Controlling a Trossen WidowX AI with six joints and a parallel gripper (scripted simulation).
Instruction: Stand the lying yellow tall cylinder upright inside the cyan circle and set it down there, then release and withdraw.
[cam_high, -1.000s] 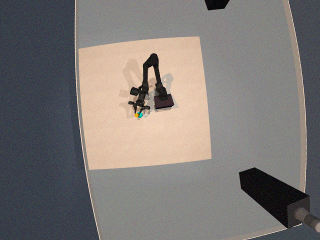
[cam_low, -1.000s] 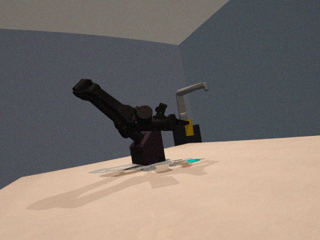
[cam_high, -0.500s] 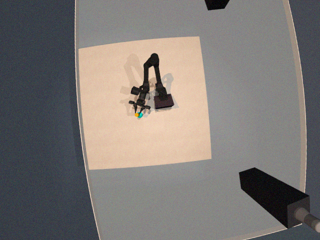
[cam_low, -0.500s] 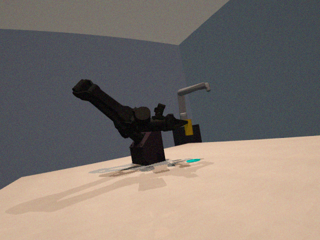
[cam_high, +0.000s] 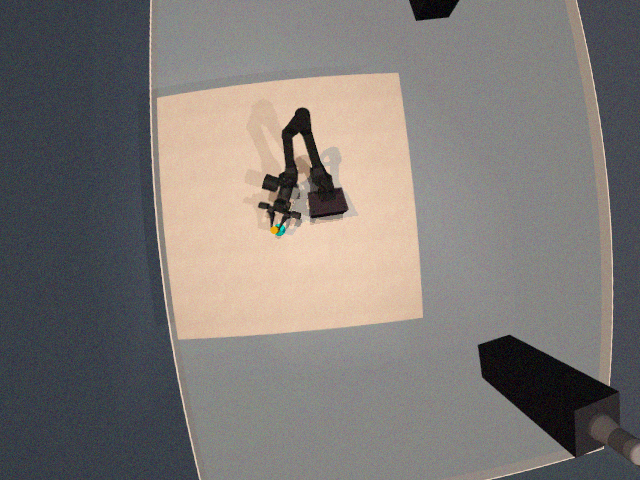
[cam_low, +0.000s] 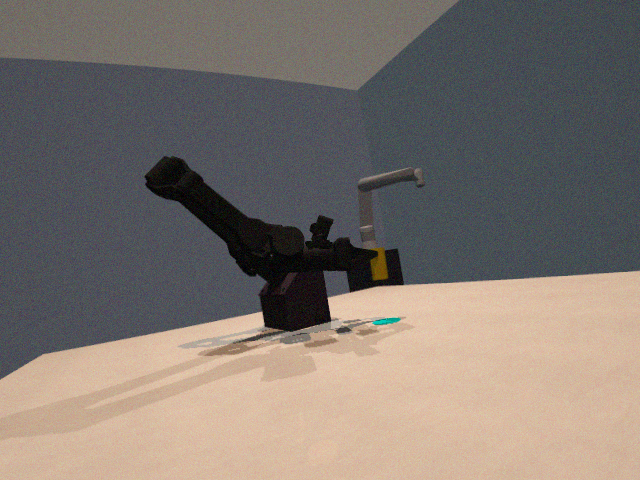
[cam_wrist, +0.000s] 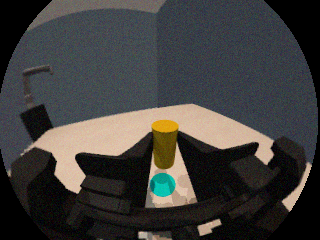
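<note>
Now: gripper tip 14 cm above the cyan circle. From my gripper tip the other things lie so: yellow tall cylinder (2 cm below).
</note>
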